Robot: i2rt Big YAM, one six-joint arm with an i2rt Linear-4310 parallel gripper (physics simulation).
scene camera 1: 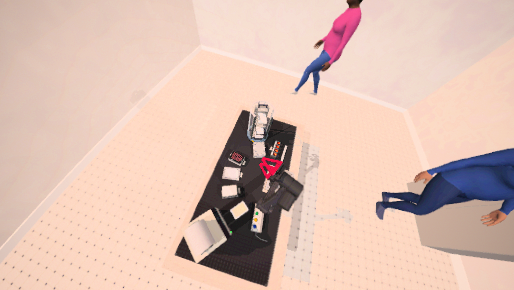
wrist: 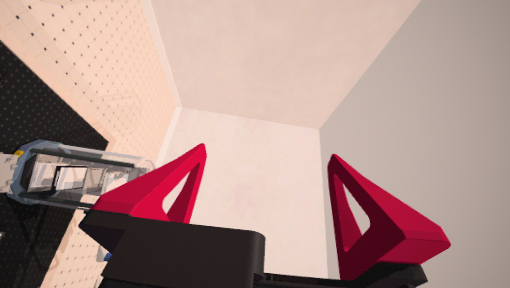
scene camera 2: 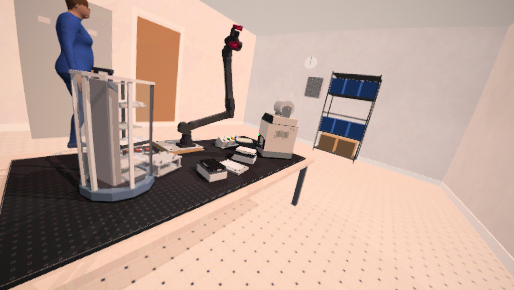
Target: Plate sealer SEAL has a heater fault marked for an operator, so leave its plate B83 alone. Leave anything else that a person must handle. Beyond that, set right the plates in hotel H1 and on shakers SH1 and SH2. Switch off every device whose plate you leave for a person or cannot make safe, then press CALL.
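Seen in the pictures: gripper, fingertip midpoint: point(scene camera 1: 260, 161) point(wrist: 266, 154) point(scene camera 2: 240, 34); arm's base, origin of the base link: point(scene camera 2: 186, 145).
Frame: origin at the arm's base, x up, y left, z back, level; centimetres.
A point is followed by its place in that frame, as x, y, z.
My gripper point(scene camera 1: 270, 168) point(scene camera 2: 237, 36) {78.8, 18.4, -21.4} point(wrist: 266, 154) {78.8, 18.4, -21.4} is open and empty, raised high above the table. The plate hotel point(scene camera 1: 257, 140) {3.4, -39.4, -31.6} point(scene camera 2: 117, 193) {2.0, -50.9, -45.9} point(wrist: 18, 186) {2.4, -40.9, -25.9} stands at one table end, with pale plates on its levels. The sealer point(scene camera 1: 204, 236) {43.1, 56.8, -36.1} point(scene camera 2: 280, 136) {16.9, 50.1, -46.7} stands at the other end, a pale plate point(scene camera 1: 239, 210) {8.2, 36.4, -23.0} on its extended tray. Between them are a dark-topped block point(scene camera 1: 237, 157) {5.1, -8.7, -43.3} point(scene camera 2: 211, 171) {3.9, -13.9, -50.1}, a low white-topped unit point(scene camera 1: 231, 173) {0.7, 7.6, -43.0} point(scene camera 2: 234, 166) {0.7, 6.1, -45.7} and a white-topped block point(scene camera 1: 230, 191) point(scene camera 2: 245, 155). Labels are unreadable; I cannot tell which are SH1 and SH2. A button box point(scene camera 1: 257, 220) {5.5, 38.9, -6.7} point(scene camera 2: 225, 142) {2.9, 28.6, -10.1} has coloured buttons.
A pale stand point(scene camera 1: 259, 149) {4.4, -26.4, -25.2} point(scene camera 2: 166, 164) {-0.9, -24.1, -23.6} is beside the hotel, near a holder with orange-red parts point(scene camera 1: 276, 148) {3.6, -34.1, -7.5}. A person in blue point(scene camera 1: 472, 175) point(scene camera 2: 75, 42) and one in pink point(scene camera 1: 343, 27) stand off the table. A shelf unit point(scene camera 2: 356, 76) stands by the far wall.
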